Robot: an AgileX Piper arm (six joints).
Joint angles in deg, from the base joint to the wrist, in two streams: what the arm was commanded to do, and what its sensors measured. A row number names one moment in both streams.
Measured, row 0: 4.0, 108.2, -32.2, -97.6, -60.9, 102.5
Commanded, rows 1 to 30: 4.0, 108.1, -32.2, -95.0, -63.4, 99.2; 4.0, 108.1, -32.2, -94.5, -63.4, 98.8; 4.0, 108.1, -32.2, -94.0, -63.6, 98.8; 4.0, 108.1, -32.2, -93.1, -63.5, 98.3; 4.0, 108.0, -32.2, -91.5, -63.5, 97.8; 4.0, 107.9, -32.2, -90.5, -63.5, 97.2; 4.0, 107.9, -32.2, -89.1, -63.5, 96.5; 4.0, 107.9, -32.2, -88.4, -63.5, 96.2; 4.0, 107.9, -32.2, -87.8, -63.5, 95.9; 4.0, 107.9, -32.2, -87.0, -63.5, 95.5; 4.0, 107.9, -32.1, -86.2, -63.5, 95.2; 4.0, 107.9, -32.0, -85.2, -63.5, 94.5; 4.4, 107.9, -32.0, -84.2, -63.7, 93.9; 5.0, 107.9, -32.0, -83.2, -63.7, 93.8; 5.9, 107.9, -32.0, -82.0, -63.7, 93.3; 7.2, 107.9, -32.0, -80.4, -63.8, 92.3; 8.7, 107.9, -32.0, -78.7, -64.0, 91.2; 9.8, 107.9, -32.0, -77.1, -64.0, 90.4; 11.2, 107.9, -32.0, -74.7, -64.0, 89.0; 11.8, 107.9, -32.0, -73.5, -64.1, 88.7; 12.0, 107.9, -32.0, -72.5, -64.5, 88.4; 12.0, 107.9, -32.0, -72.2, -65.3, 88.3; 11.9, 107.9, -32.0, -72.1, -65.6, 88.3; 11.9, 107.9, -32.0, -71.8, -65.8, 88.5; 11.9, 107.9, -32.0, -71.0, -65.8, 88.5; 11.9, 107.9, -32.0, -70.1, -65.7, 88.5; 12.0, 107.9, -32.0, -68.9, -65.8, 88.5; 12.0, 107.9, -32.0, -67.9, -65.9, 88.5; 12.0, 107.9, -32.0, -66.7, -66.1, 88.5; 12.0, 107.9, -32.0, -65.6, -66.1, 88.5
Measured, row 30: 11.9, 108.3, -32.1, -70.1, -64.1, 89.1
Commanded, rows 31 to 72: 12.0, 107.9, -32.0, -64.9, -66.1, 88.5; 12.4, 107.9, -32.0, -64.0, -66.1, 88.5; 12.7, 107.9, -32.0, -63.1, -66.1, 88.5; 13.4, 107.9, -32.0, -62.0, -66.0, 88.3; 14.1, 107.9, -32.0, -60.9, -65.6, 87.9; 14.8, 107.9, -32.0, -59.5, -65.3, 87.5; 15.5, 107.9, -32.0, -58.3, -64.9, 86.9; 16.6, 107.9, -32.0, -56.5, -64.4, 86.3; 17.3, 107.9, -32.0, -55.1, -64.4, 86.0; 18.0, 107.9, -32.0, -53.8, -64.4, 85.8; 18.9, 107.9, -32.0, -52.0, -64.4, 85.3; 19.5, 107.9, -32.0, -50.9, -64.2, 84.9; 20.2, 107.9, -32.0, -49.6, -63.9, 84.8; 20.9, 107.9, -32.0, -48.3, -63.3, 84.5; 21.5, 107.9, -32.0, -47.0, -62.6, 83.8; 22.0, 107.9, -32.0, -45.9, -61.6, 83.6; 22.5, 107.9, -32.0, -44.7, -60.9, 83.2; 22.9, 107.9, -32.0, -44.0, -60.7, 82.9; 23.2, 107.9, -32.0, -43.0, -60.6, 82.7; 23.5, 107.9, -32.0, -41.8, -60.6, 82.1; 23.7, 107.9, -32.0, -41.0, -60.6, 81.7; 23.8, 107.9, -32.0, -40.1, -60.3, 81.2; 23.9, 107.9, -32.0, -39.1, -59.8, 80.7; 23.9, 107.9, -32.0, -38.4, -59.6, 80.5; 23.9, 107.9, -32.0, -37.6, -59.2, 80.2; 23.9, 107.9, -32.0, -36.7, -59.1, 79.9; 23.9, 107.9, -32.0, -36.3, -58.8, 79.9; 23.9, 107.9, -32.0, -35.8, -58.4, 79.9; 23.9, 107.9, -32.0, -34.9, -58.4, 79.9; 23.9, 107.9, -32.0, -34.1, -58.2, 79.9; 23.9, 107.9, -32.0, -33.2, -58.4, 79.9; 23.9, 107.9, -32.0, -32.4, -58.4, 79.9; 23.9, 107.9, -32.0, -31.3, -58.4, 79.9; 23.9, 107.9, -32.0, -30.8, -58.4, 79.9; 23.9, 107.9, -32.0, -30.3, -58.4, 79.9; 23.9, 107.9, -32.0, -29.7, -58.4, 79.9; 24.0, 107.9, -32.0, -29.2, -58.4, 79.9; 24.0, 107.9, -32.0, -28.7, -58.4, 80.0; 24.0, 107.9, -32.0, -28.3, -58.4, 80.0; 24.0, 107.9, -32.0, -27.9, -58.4, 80.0; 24.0, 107.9, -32.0, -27.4, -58.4, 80.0; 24.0, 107.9, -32.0, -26.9, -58.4, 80.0
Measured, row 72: 23.9, 108.4, -32.1, -29.0, -57.3, 80.7
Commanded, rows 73 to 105: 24.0, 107.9, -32.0, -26.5, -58.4, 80.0; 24.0, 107.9, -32.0, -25.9, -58.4, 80.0; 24.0, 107.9, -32.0, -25.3, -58.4, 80.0; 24.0, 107.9, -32.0, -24.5, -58.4, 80.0; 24.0, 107.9, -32.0, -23.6, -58.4, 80.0; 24.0, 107.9, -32.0, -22.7, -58.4, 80.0; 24.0, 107.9, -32.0, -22.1, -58.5, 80.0; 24.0, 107.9, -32.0, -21.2, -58.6, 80.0; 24.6, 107.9, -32.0, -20.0, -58.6, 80.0; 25.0, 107.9, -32.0, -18.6, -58.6, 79.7; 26.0, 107.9, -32.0, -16.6, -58.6, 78.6; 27.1, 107.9, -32.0, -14.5, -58.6, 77.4; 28.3, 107.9, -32.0, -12.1, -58.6, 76.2; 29.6, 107.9, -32.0, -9.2, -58.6, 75.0; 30.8, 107.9, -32.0, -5.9, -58.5, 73.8; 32.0, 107.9, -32.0, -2.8, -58.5, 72.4; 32.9, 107.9, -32.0, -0.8, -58.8, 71.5; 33.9, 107.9, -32.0, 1.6, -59.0, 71.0; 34.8, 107.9, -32.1, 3.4, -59.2, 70.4; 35.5, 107.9, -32.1, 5.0, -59.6, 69.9; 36.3, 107.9, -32.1, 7.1, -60.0, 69.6; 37.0, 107.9, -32.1, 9.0, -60.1, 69.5; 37.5, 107.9, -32.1, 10.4, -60.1, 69.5; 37.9, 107.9, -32.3, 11.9, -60.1, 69.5; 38.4, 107.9, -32.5, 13.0, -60.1, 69.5; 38.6, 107.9, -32.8, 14.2, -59.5, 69.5; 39.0, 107.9, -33.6, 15.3, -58.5, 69.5; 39.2, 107.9, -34.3, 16.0, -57.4, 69.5; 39.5, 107.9, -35.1, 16.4, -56.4, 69.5; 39.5, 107.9, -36.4, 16.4, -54.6, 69.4; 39.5, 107.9, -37.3, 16.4, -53.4, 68.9; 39.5, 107.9, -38.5, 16.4, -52.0, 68.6; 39.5, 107.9, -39.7, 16.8, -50.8, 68.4
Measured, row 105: 39.3, 108.4, -35.9, 15.7, -54.0, 70.2
